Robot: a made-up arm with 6 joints.
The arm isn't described. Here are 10 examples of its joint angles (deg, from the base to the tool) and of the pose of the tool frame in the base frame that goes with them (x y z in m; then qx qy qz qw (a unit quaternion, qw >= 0)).
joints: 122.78 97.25 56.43 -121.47 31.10 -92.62
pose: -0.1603 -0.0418 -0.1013 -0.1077 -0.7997 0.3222 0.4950
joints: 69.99 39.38 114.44 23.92 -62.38 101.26
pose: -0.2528 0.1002 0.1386 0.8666 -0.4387 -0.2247 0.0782
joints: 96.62 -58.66 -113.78 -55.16 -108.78 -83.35
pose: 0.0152 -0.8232 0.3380 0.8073 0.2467 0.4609 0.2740
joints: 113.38 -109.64 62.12 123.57 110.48 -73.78
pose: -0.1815 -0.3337 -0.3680 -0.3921 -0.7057 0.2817 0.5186
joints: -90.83 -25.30 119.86 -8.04 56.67 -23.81
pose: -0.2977 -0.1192 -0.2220 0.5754 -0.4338 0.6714 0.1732
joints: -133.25 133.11 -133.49 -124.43 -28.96 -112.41
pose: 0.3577 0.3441 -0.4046 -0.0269 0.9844 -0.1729 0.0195
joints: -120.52 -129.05 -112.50 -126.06 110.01 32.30
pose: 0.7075 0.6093 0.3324 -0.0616 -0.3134 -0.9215 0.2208
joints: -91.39 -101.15 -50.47 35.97 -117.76 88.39
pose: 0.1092 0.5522 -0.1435 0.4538 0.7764 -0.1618 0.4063
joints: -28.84 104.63 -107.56 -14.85 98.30 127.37
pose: 0.7403 -0.1626 -0.0365 0.5411 0.7756 -0.1954 0.2596
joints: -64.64 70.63 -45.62 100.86 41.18 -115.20
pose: 0.5140 0.2824 -0.5046 -0.0897 0.5563 -0.1938 0.8031
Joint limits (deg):
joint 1: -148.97..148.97
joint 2: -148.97..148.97
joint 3: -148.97..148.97
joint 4: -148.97..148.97
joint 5: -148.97..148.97
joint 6: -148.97..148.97
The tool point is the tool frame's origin. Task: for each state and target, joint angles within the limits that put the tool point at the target. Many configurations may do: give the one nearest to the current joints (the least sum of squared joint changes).
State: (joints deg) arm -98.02 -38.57 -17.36 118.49 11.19 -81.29
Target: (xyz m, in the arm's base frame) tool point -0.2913 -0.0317 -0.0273
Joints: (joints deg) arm -99.19 -71.88 -22.68 96.09 0.96 -79.29
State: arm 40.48 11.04 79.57 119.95 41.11 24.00
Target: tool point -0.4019 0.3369 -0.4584
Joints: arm 49.73 18.88 98.73 122.45 14.96 32.15
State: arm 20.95 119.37 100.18 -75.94 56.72 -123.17
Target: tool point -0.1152 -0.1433 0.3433
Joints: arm 55.60 78.43 103.88 -82.55 55.77 -103.94
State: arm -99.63 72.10 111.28 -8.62 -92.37 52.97
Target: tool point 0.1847 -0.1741 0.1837
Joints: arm -66.80 84.92 80.43 -0.55 -60.69 68.97
